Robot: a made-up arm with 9 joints. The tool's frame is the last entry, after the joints. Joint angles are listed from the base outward. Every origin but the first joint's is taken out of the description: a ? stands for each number. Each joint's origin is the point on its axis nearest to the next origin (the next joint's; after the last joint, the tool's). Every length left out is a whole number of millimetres.
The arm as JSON. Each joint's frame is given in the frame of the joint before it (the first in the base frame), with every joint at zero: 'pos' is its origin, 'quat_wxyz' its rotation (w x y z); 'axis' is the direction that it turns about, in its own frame. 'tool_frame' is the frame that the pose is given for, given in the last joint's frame.
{
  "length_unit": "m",
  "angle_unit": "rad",
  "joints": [
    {
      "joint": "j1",
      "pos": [
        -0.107,
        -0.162,
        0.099
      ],
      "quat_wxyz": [
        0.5,
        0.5,
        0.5,
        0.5
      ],
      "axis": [
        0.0,
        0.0,
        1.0
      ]
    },
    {
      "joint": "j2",
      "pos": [
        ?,
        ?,
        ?
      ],
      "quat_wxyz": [
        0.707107,
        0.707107,
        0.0,
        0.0
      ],
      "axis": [
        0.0,
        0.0,
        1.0
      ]
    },
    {
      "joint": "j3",
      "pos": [
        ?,
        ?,
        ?
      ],
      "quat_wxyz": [
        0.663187,
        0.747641,
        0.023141,
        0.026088
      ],
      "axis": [
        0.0,
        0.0,
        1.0
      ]
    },
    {
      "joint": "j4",
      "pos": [
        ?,
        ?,
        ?
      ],
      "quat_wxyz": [
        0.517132,
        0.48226,
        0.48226,
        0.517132
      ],
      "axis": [
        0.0,
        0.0,
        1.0
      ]
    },
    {
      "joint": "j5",
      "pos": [
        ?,
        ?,
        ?
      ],
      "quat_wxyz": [
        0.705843,
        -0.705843,
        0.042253,
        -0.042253
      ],
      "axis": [
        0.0,
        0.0,
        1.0
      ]
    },
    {
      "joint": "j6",
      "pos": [
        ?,
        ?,
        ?
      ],
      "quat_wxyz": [
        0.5,
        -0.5,
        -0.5,
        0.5
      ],
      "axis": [
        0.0,
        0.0,
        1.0
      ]
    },
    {
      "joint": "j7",
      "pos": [
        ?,
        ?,
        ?
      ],
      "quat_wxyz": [
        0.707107,
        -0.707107,
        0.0,
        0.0
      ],
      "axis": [
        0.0,
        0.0,
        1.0
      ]
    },
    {
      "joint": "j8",
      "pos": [
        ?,
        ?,
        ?
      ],
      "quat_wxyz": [
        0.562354,
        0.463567,
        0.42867,
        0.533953
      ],
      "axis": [
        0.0,
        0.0,
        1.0
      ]
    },
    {
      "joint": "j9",
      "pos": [
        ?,
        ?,
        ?
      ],
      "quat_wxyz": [
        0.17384,
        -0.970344,
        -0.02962,
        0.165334
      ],
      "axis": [
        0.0,
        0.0,
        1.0
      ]
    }
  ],
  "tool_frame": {
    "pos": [
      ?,
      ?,
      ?
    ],
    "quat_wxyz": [
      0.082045,
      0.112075,
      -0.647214,
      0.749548
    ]
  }
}
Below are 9 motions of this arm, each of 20 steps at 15 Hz.
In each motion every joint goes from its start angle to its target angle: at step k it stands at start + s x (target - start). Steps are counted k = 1, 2, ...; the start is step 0. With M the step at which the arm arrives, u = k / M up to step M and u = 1 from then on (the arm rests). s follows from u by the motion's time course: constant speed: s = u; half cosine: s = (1 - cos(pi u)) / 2; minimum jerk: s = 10 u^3 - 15 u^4 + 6 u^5.
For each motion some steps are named. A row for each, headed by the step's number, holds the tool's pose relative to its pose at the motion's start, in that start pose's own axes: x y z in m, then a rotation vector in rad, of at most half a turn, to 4 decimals.
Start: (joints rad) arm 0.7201 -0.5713 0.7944 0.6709 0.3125 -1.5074 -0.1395 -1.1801 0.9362
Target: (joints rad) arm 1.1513 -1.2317 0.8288 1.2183 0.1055 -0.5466 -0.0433 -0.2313 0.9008
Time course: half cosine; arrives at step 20
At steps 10, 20:
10: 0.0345 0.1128 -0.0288 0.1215 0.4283 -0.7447
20: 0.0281 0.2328 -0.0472 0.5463 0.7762 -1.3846

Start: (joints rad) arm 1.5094 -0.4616 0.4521 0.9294 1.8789 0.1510 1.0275 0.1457 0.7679
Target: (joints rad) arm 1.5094 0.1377 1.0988 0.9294 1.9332 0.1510 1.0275 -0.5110 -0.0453
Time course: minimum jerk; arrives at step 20
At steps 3, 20:
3: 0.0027 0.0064 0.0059 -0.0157 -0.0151 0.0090
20: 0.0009 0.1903 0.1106 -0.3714 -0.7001 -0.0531

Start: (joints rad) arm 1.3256 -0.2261 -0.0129 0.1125 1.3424 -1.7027 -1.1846 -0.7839 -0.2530
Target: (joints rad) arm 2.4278 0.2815 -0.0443 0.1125 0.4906 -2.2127 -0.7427 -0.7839 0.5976
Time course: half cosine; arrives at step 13
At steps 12, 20:
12: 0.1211 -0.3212 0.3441 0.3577 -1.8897 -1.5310
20: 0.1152 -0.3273 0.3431 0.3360 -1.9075 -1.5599

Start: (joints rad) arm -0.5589 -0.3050 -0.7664 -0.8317 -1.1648 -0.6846 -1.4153 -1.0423 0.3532
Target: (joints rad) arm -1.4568 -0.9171 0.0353 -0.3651 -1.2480 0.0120 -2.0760 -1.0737 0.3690
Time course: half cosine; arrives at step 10
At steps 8, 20:
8: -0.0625 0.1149 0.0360 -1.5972 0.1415 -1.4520
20: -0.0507 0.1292 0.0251 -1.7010 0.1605 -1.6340

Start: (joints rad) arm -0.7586 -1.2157 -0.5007 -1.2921 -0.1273 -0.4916 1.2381 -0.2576 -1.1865
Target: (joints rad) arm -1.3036 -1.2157 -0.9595 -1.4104 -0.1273 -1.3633 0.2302 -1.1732 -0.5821
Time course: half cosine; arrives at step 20
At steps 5, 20:
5: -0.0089 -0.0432 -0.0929 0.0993 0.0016 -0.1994
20: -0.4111 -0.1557 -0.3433 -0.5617 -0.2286 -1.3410

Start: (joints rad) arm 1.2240 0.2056 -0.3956 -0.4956 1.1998 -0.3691 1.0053 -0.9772 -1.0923
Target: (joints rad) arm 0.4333 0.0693 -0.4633 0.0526 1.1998 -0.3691 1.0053 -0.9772 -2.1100
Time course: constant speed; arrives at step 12
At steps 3, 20:
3: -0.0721 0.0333 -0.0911 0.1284 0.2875 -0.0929
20: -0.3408 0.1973 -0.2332 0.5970 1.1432 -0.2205

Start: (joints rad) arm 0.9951 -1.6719 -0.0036 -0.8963 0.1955 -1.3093 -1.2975 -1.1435 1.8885
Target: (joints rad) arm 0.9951 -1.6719 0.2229 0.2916 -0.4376 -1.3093 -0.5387 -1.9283 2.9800
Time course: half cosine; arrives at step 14
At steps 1, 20:
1: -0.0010 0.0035 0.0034 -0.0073 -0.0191 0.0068
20: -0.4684 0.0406 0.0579 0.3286 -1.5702 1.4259

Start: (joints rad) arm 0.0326 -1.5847 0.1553 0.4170 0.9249 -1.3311 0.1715 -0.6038 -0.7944
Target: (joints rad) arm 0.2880 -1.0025 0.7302 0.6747 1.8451 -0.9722 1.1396 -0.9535 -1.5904
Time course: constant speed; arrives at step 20
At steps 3, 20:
3: -0.0301 -0.0108 -0.0645 -0.0157 0.2095 -0.0090
20: -0.2248 0.1525 -0.1703 0.5370 0.8792 -0.1049

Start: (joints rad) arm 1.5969 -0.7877 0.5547 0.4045 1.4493 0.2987 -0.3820 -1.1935 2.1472
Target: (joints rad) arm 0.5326 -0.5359 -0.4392 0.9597 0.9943 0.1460 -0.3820 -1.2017 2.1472
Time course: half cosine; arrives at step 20
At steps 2, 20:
2: -0.0046 0.0055 -0.0041 -0.0268 0.0061 -0.0187
20: -0.1914 0.0112 -0.2250 -1.0233 -0.3706 -0.6056

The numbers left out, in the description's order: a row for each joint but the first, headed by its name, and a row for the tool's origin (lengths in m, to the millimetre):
j2: -0.002 0.108 0.0
j3: 0.377 -0.027 0.0
j4: -0.228 0.092 0.0
j5: -0.016 -0.016 0.0
j6: -0.133 -0.022 0.0
j7: 0.0 -0.247 0.0
j8: -0.192 -0.356 0.0
j9: 0.098 0.216 0.0
tool: -0.111 0.04 0.0

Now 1 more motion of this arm.
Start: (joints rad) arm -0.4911 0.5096 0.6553 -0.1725 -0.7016 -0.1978 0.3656 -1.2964 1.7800
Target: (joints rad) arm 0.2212 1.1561 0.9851 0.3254 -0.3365 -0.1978 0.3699 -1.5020 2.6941
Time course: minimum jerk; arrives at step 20
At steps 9, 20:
9: -0.0504 -0.1411 -0.1344 0.5589 -0.5797 0.2341
20: -0.0622 -0.2733 -0.5206 1.3994 -1.6450 0.4972

